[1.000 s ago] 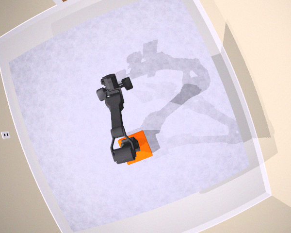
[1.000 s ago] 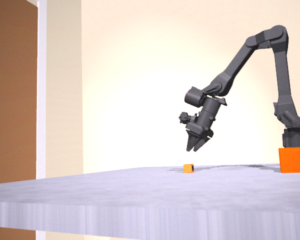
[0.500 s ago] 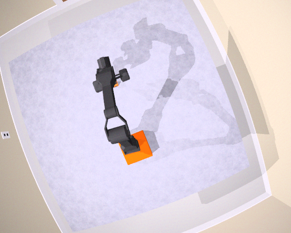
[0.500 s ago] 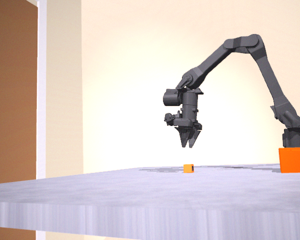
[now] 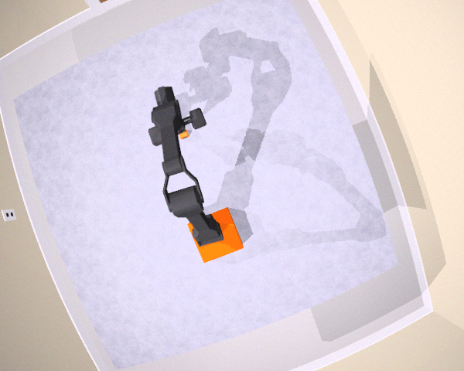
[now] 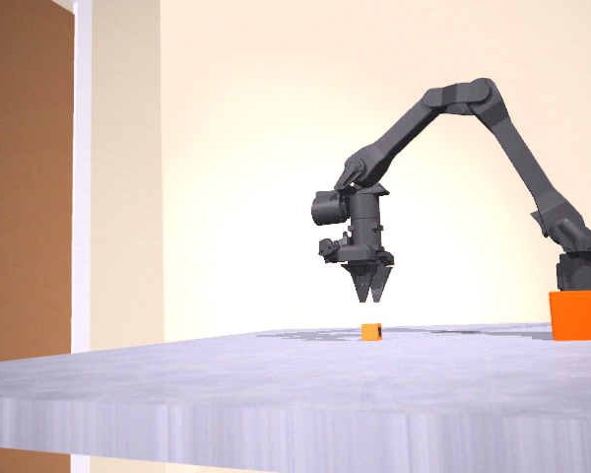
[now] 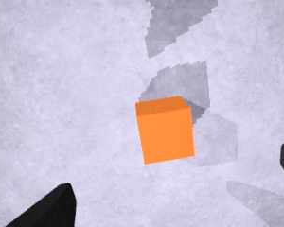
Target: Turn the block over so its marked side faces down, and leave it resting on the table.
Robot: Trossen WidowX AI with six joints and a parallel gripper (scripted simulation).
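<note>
The orange block lies 10 mm behind my gripper tip and 50 mm below it.
</note>
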